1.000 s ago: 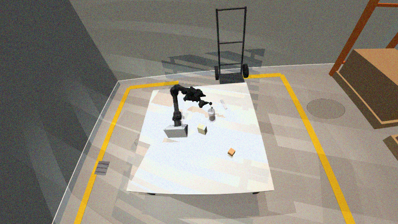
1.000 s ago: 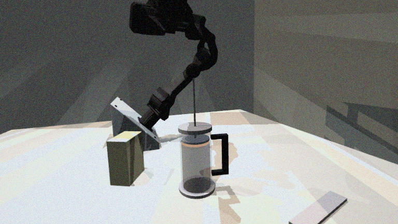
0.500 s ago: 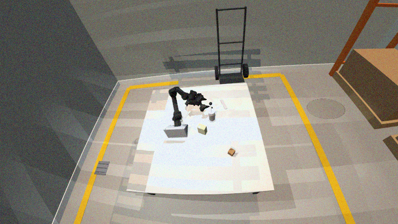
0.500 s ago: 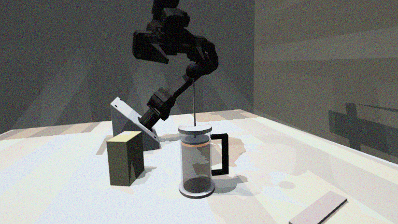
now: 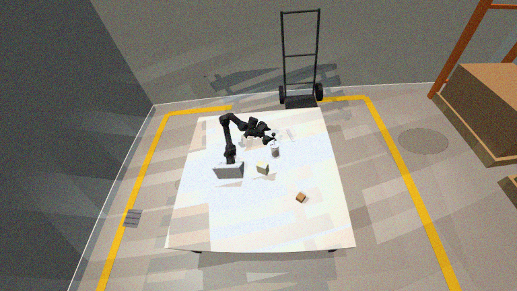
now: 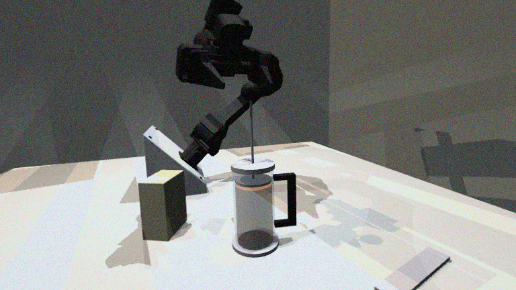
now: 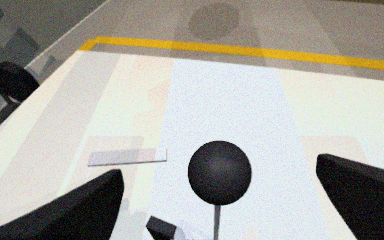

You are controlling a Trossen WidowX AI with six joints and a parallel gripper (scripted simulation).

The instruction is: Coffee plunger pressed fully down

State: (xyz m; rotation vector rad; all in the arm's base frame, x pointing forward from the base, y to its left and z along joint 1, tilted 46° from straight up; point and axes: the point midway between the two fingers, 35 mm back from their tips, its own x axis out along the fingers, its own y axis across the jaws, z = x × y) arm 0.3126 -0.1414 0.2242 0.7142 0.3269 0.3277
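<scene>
The glass coffee press lies 140 mm below my gripper tip, 20 mm to the left of it and 10 mm ahead of it. Round my gripper tip: flat grey bar (270 mm below, 180 mm to the left, 170 mm ahead); then orange cube (420 mm to the right, 250 mm below, 120 mm ahead).
</scene>
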